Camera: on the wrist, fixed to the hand. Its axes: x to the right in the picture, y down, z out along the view.
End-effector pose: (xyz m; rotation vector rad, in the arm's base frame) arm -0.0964 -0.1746 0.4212 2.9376 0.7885 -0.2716
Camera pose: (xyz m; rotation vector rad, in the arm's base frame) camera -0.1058 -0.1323 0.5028 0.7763 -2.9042 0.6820
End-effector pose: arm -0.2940 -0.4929 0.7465 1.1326 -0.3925 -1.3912
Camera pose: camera -0.2492 -0.4495 0.6784 -0.1358 -0.8572 1.6205
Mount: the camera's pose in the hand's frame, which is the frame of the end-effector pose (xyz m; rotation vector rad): -0.0031 -0.0381 -0.0841 -0.0289 -0.5770 -3.0486
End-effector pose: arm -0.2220 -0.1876 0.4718 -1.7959 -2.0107 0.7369
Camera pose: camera -0.2041 -0.1805 0.5622 2.1338 -1.9568 -0.1558
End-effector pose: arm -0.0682 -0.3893 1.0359 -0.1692 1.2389 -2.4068
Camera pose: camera -0.1023 -0.3056 1.0167 1.3098 0.1798 0.4576
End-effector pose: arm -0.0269 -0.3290 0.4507 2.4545 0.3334 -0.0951
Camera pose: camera -0.0411 -0.2489 0.4944 -0.3655 2.7031 -1.5464
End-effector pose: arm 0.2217 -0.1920 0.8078 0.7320 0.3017 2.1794
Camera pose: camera 0.1970 -0.1673 0.7223 0.0936 0.4257 -0.8941
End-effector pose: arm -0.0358 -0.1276 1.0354 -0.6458 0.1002 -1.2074
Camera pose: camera -0.1027 -0.1669 0.9853 0.3874 1.0294 1.7087
